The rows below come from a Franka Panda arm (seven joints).
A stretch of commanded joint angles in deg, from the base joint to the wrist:
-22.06, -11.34, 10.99, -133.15, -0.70, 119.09, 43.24
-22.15, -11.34, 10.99, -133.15, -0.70, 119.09, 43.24
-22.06, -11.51, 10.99, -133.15, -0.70, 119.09, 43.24
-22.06, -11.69, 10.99, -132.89, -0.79, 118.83, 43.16
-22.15, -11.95, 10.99, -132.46, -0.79, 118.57, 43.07
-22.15, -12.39, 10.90, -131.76, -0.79, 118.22, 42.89
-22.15, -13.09, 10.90, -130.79, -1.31, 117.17, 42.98
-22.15, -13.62, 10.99, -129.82, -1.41, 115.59, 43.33
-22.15, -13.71, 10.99, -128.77, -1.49, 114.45, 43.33
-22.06, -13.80, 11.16, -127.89, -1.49, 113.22, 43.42
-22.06, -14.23, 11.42, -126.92, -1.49, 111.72, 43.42
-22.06, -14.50, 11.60, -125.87, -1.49, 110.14, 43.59
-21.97, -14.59, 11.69, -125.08, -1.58, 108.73, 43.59
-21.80, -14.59, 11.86, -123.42, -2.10, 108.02, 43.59
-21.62, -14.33, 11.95, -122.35, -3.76, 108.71, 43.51
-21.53, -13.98, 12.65, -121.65, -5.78, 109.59, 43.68
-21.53, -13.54, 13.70, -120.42, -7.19, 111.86, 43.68
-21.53, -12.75, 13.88, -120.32, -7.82, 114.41, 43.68
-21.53, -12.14, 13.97, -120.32, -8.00, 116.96, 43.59
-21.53, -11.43, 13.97, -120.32, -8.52, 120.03, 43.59
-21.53, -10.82, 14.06, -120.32, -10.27, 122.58, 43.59
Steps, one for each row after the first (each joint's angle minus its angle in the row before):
-0.09, 0.00, 0.00, 0.00, 0.00, 0.00, 0.00
0.09, -0.17, 0.00, 0.00, 0.00, 0.00, 0.00
0.00, -0.18, 0.00, 0.26, -0.09, -0.26, -0.08
-0.09, -0.26, 0.00, 0.43, 0.00, -0.26, -0.09
0.00, -0.44, -0.09, 0.70, 0.00, -0.35, -0.18
0.00, -0.70, 0.00, 0.97, -0.52, -1.05, 0.09
0.00, -0.53, 0.09, 0.97, -0.10, -1.58, 0.35
0.00, -0.09, 0.00, 1.05, -0.08, -1.14, 0.00
0.09, -0.09, 0.17, 0.88, 0.00, -1.23, 0.09
0.00, -0.43, 0.26, 0.97, 0.00, -1.50, 0.00
0.00, -0.27, 0.18, 1.05, 0.00, -1.58, 0.17
0.09, -0.09, 0.09, 0.79, -0.09, -1.41, 0.00
0.17, 0.00, 0.17, 1.66, -0.52, -0.71, 0.00
0.18, 0.26, 0.09, 1.07, -1.66, 0.69, -0.08
0.09, 0.35, 0.70, 0.70, -2.02, 0.88, 0.17
0.00, 0.44, 1.05, 1.23, -1.41, 2.27, 0.00
0.00, 0.79, 0.18, 0.10, -0.63, 2.55, 0.00
0.00, 0.61, 0.09, 0.00, -0.18, 2.55, -0.09
0.00, 0.71, 0.00, 0.00, -0.52, 3.07, 0.00
0.00, 0.61, 0.09, 0.00, -1.75, 2.55, 0.00

